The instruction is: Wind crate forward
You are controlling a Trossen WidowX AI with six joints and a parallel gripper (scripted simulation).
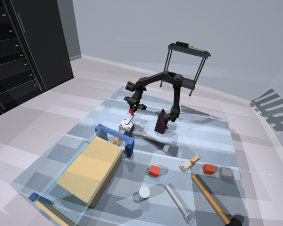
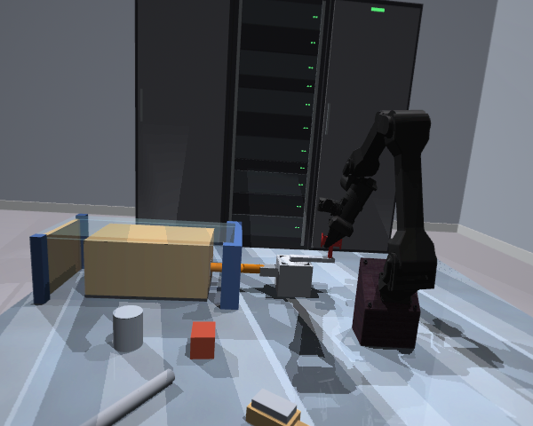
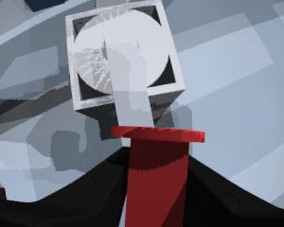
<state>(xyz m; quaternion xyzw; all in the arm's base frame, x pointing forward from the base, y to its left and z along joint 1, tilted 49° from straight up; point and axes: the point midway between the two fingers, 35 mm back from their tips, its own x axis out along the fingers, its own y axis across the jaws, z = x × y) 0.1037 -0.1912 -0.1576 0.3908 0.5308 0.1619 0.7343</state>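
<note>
Right now my gripper tip is 2 cm short of the crank handle, 1 cm to the right of it and 3 cm above it. The rest, counted from my gripper tip: red knob 1 cm behind; grey winch 7 cm ahead, 10 cm below; frame 24 cm ahead, 3 cm to the left, 3 cm below.
</note>
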